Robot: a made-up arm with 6 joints.
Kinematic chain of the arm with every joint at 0, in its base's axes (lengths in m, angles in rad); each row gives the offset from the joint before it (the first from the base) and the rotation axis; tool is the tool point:
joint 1: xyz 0 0 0.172 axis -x
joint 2: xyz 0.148 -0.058 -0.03 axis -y
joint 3: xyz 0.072 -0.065 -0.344 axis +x
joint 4: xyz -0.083 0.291 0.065 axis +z
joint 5: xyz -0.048 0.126 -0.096 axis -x
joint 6: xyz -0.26 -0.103 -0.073 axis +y
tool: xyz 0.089 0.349 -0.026
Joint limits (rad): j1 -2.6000..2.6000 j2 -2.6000..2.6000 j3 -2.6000..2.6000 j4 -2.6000..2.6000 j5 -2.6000..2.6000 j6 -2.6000..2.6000
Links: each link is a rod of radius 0.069 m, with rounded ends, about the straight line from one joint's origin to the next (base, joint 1, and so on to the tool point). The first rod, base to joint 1, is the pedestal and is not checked.
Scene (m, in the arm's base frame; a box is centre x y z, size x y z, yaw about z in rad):
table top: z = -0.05
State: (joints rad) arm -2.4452 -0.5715 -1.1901 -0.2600 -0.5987 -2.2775
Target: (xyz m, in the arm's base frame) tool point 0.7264 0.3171 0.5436
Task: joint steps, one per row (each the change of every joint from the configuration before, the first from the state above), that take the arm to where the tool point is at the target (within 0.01 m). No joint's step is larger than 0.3 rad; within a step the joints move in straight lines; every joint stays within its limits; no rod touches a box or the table.
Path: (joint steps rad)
1: 0.0986 0.1494 0.0822 -0.2929 0.0211 0.0619
2: 0.0985 0.1495 0.0822 -0.2929 0.0211 0.0618
3: 0.0986 0.1494 0.0822 -0.2929 0.0211 0.0619
4: 0.0985 0.1494 0.0823 -0.2929 0.0211 0.0619
5: 0.0986 0.1495 0.0822 -0.2929 0.0211 0.0618
6: 0.0986 0.1494 0.0822 -0.2929 0.0211 0.0619

